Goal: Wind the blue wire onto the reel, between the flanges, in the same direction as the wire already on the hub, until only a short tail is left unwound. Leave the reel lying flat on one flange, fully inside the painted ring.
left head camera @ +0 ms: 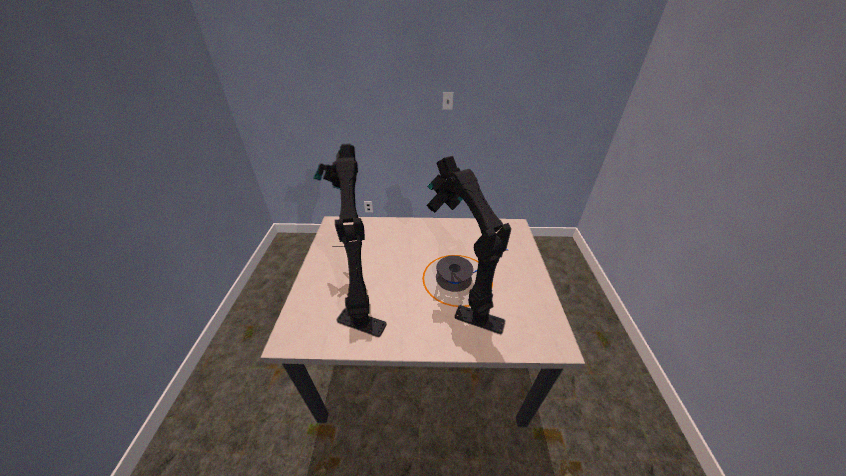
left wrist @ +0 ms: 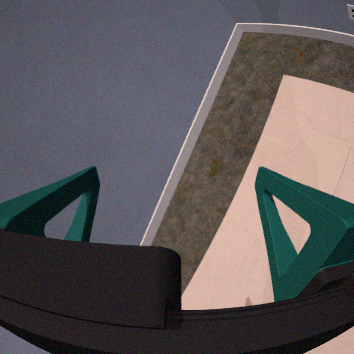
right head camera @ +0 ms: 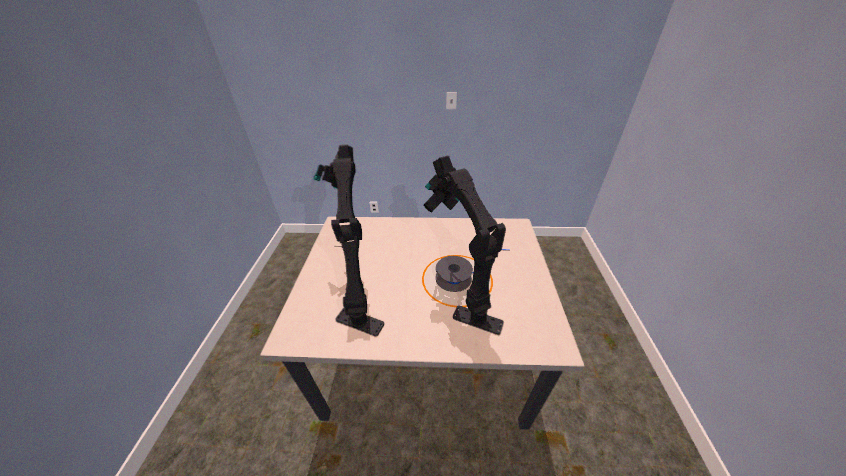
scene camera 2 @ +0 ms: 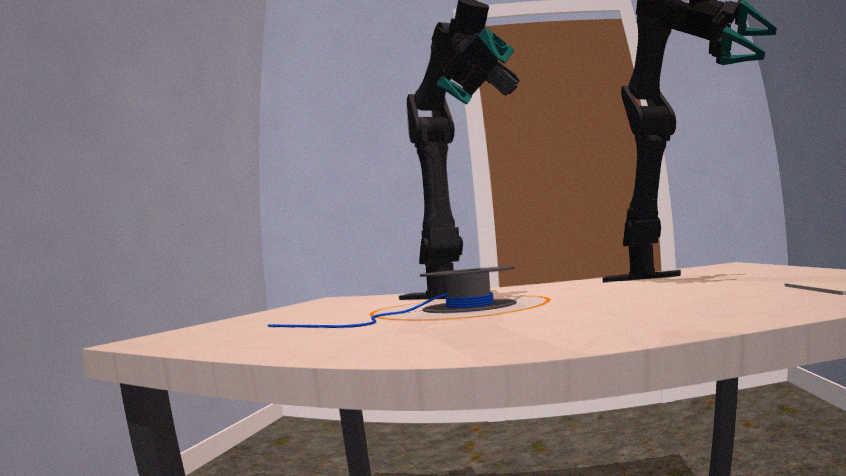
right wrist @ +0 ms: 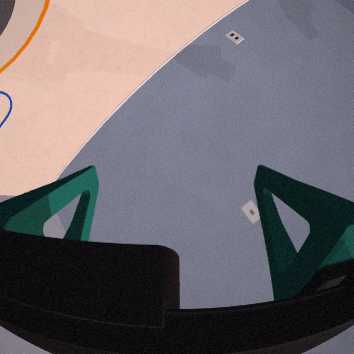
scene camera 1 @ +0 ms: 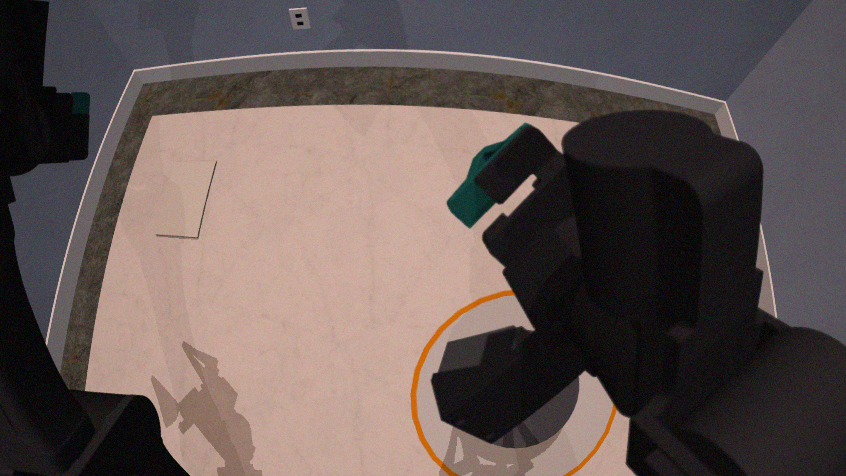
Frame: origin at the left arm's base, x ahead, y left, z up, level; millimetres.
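Seen in the pictures: left gripper, fingertip midpoint: (left head camera: 324,181) (left wrist: 176,175) (right head camera: 324,182) (scene camera 2: 770,43); right gripper, fingertip midpoint: (scene camera 2: 482,81) (right wrist: 175,173) (scene camera 1: 523,197); left arm's base, link origin: (left head camera: 361,322) (right head camera: 359,322) (scene camera 2: 642,278); right arm's base, link origin: (left head camera: 479,319) (right head camera: 477,320) (scene camera 2: 441,297).
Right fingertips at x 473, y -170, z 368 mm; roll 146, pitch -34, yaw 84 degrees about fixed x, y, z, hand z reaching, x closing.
Offsets run from my right fingertips to a thing's top centre. "spot": to the spot under its first point. Level surfaces: height alone.
The dark grey reel {dz -302, dx -97, dy -110 mm} (left head camera: 443,271) (right head camera: 443,271) (scene camera 1: 553,414) lies flat on one flange inside the orange ring (left head camera: 423,278) (right head camera: 423,278) (scene camera 1: 412,396) (right wrist: 31,42). In scene camera 2, several turns of blue wire {spot: dz -352, dx -59, dy -90 mm} (scene camera 2: 469,300) sit low on the hub. The loose wire leaves the hub toward the left there, crosses the ring and lies on the table with its end straight. My left gripper (scene camera 2: 769,43) (left wrist: 176,175) is open and empty, high and well away from the reel. My right gripper (scene camera 2: 488,78) (right wrist: 175,173) is open and empty, high above the table. The right arm hides part of the reel in scene camera 1.
The table {dz -368 mm} (left head camera: 414,346) carries both arm bases (left head camera: 378,328) (left head camera: 496,323). A thin, flat, pale panel with dark edges {spot: dz -363, dx -30, dy +515 mm} (scene camera 1: 189,201) lies near the table's left side in scene camera 1. The right arm stands beside the reel, overlapping the ring in the head views.
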